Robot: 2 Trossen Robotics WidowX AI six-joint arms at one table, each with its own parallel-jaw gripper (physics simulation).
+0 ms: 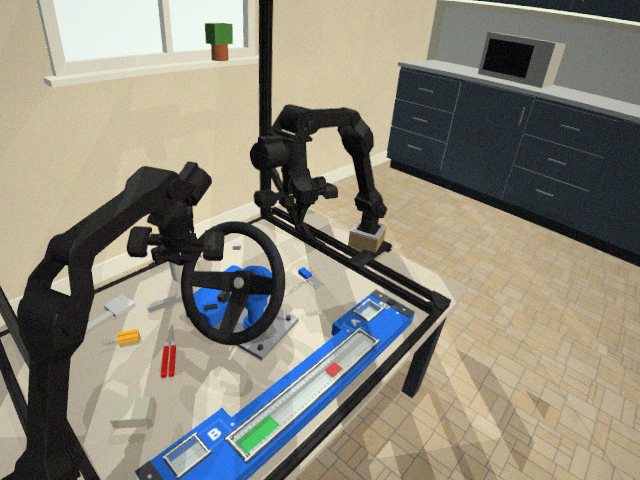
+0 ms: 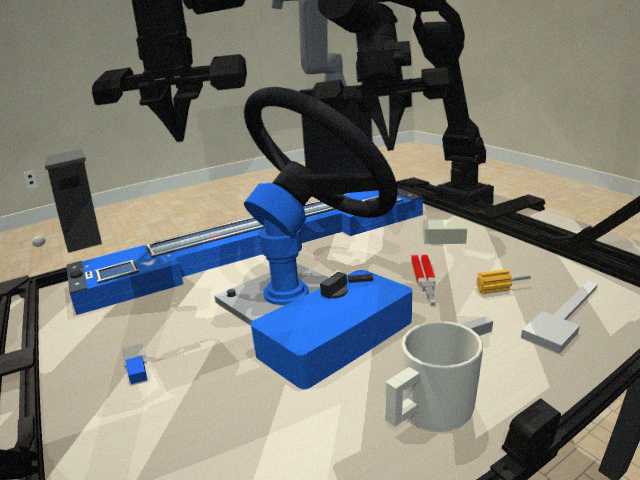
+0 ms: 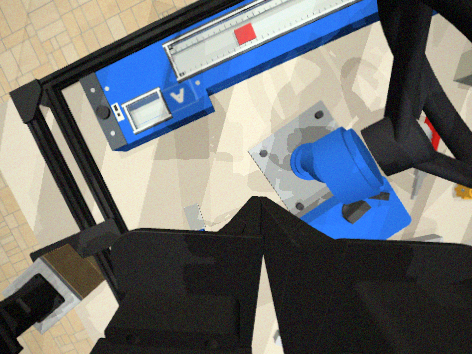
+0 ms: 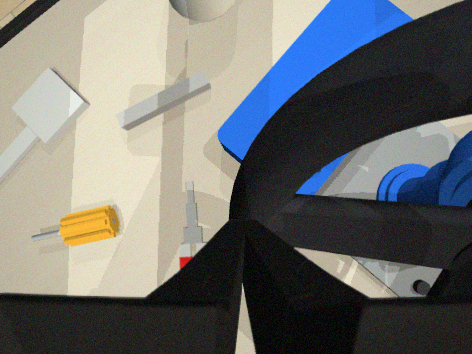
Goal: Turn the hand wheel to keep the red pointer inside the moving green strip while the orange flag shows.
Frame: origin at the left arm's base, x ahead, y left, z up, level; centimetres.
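Seen in the pictures: left gripper, between the fingertips: (image 1: 298,230) (image 2: 180,140) (image 3: 257,203); right gripper, between the fingertips: (image 1: 181,263) (image 2: 390,150) (image 4: 241,231); left arm's base, origin of its link: (image 1: 368,227) (image 3: 39,297); right arm's base, origin of its link: (image 2: 464,185).
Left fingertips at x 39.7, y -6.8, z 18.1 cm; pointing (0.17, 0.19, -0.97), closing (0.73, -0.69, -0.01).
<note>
Offsets run from my left fingertips to a thing's top centre. "pt": to the spot under its first point.
The black hand wheel (image 1: 279,284) (image 2: 330,117) (image 3: 409,75) (image 4: 310,112) stands tilted on its blue post. The red pointer {pt dx +16.1, dy +18.2, dz -22.1 cm} (image 1: 333,369) (image 3: 245,34) is nearer the A end of the scale, well apart from the green strip {pt dx +37.2, dy +11.8, dz -22.1 cm} (image 1: 258,435) at the B end. Window A {pt dx -6.1, dy +18.8, dz -22.1 cm} (image 1: 368,309) (image 3: 147,111) and window B {pt dx +46.8, dy +2.5, dz -22.1 cm} (image 1: 186,455) look blank; no orange flag shows. My right gripper (image 1: 188,263) (image 2: 390,147) (image 4: 241,231) is shut and empty, its tips at the wheel's rim; contact is unclear. My left gripper (image 1: 300,223) (image 2: 179,138) (image 3: 257,203) is shut and empty, off to the wheel's side.
A blue box (image 2: 330,330) (image 4: 300,65) lies beside the wheel's post. A grey mug {pt dx -0.2, dy -38.6, dz -19.9 cm} (image 2: 444,387), red-handled pliers {dx +27.4, dy -19.9, dz -25.1 cm} (image 1: 168,360) (image 2: 423,268), a yellow screwdriver {dx +31.9, dy -31.7, dz -22.9 cm} (image 1: 128,337) (image 2: 494,281) (image 4: 90,225) and a pale block {dx +44.5, dy -13.8, dz -23.1 cm} (image 1: 132,411) (image 2: 445,232) are on the table. Black rails edge it.
</note>
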